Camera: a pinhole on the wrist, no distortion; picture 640 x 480 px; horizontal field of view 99.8 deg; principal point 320.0 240.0 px. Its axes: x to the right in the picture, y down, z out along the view. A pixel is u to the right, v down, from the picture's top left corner.
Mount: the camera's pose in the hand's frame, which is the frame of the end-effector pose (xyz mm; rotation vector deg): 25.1 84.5 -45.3 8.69 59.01 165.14
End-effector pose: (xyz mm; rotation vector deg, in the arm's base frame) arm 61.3 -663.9 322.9 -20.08 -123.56 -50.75
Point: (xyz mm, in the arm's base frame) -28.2 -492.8 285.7
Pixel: outside the picture
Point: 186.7 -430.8 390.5
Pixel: 454 142
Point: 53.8 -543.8 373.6
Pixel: 310 378
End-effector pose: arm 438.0 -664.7 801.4 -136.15 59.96 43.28
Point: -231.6 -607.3 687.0
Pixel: 551 202
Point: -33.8 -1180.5 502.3
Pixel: 272 15
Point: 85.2 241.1 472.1
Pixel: outside the picture
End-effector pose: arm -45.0 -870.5 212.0 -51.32 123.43 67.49
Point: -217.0 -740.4 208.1
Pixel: 273 259
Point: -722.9 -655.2 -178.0
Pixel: 32 214
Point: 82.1 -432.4 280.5
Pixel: 604 461
